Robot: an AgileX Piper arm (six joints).
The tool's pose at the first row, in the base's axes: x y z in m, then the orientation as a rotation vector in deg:
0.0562, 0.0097, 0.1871, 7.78, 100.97, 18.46
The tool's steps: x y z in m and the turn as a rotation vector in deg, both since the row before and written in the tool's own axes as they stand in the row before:
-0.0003, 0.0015, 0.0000, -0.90, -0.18, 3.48
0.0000, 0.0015, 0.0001, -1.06, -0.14, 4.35
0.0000, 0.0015, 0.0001, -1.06, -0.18, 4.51
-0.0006, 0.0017, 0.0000, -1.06, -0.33, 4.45
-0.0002, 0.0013, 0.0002, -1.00, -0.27, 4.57
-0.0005, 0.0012, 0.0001, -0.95, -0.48, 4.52
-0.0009, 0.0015, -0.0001, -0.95, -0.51, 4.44
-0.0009, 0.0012, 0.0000, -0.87, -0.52, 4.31
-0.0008, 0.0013, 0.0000, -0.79, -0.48, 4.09
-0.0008, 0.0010, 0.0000, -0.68, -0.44, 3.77
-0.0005, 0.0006, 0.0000, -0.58, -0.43, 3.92
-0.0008, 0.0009, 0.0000, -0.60, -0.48, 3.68
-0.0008, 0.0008, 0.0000, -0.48, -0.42, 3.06
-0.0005, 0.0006, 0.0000, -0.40, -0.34, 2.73
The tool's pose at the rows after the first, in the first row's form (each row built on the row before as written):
0.0561, 0.0111, 0.1878, 10.24, 100.53, 21.75
0.0561, 0.0125, 0.1883, 13.35, 99.97, 25.80
0.0561, 0.0139, 0.1889, 16.60, 99.24, 29.95
0.0561, 0.0151, 0.1903, 19.83, 98.25, 34.01
0.0562, 0.0161, 0.1912, 23.19, 97.20, 38.10
0.0563, 0.0168, 0.1923, 26.59, 95.85, 42.03
0.0563, 0.0173, 0.1940, 29.92, 94.35, 45.86
0.0564, 0.0175, 0.1955, 33.18, 92.78, 49.50
0.0565, 0.0177, 0.1970, 36.28, 91.21, 52.91
0.0566, 0.0176, 0.1983, 39.16, 89.70, 55.99
0.0567, 0.0175, 0.1991, 42.22, 88.13, 59.09
0.0568, 0.0172, 0.2003, 45.08, 86.47, 61.98
0.0569, 0.0168, 0.2013, 47.47, 85.02, 64.34
0.0570, 0.0165, 0.2020, 49.60, 83.72, 66.43

